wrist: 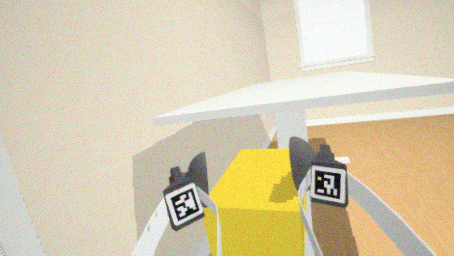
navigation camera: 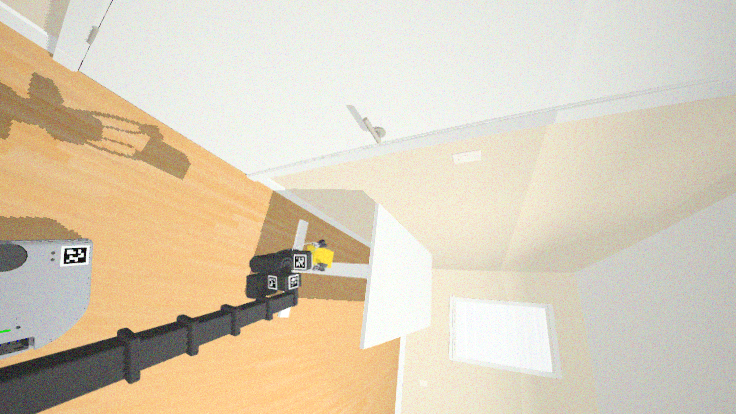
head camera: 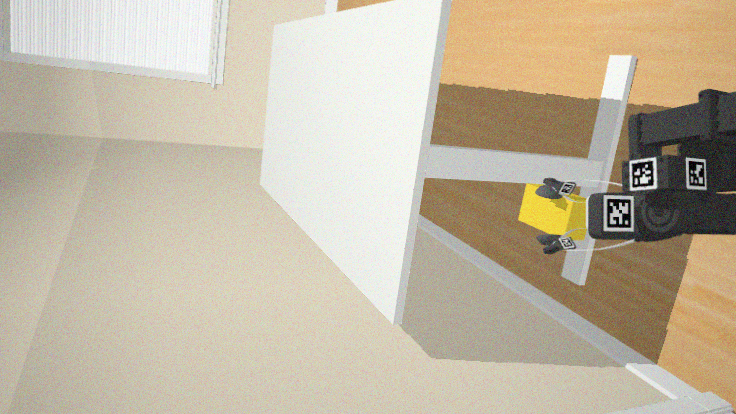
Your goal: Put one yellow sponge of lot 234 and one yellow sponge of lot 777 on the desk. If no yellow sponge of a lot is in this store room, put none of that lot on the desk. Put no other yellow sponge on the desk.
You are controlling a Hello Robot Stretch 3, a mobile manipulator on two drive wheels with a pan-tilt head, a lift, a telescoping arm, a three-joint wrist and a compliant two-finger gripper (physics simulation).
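Seen in the pictures: gripper, between the fingertips: [wrist: 251, 162] [navigation camera: 325, 255] [head camera: 540, 214]; robot's base, origin of its link: [navigation camera: 6, 255].
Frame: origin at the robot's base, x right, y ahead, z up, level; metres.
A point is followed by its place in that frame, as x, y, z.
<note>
A yellow block-shaped sponge [head camera: 540, 212] @(0.681, -0.033, 0.716) [navigation camera: 323, 257] @(0.669, -0.037, 0.715) [wrist: 255, 232] @(0.625, -0.023, 0.696) is between the two fingers of my gripper [head camera: 552, 216] @(0.670, -0.030, 0.726) [navigation camera: 320, 255] @(0.670, -0.030, 0.726) [wrist: 251, 162] @(0.670, -0.030, 0.726), which is shut on it. No lot number shows on its visible faces. The white desk [head camera: 355, 154] @(1.415, -0.225, 0.720) [navigation camera: 398, 293] @(1.453, -0.375, 0.720) [wrist: 320, 90] @(1.178, -0.283, 0.720) stands beyond the fingers. The gripper and sponge are in the air short of the desk's near edge, apart from it. In the wrist view the desk top is seen at a very flat angle, above the sponge in the picture. The sponge's underside is hidden.
The desk's white foot bar [head camera: 574, 270] [navigation camera: 300, 234] lies on the floor below the gripper. A beige wall [head camera: 205, 283] @(1.641, 0.147, 1.098) [navigation camera: 514, 205] @(1.549, 0.179, 1.454) runs along one side of the desk. A door handle [navigation camera: 372, 130] @(0.682, 0.413, 0.929) shows on a white door. My base [navigation camera: 51, 303] @(0.088, -0.137, 0.160) stands on the wooden floor.
</note>
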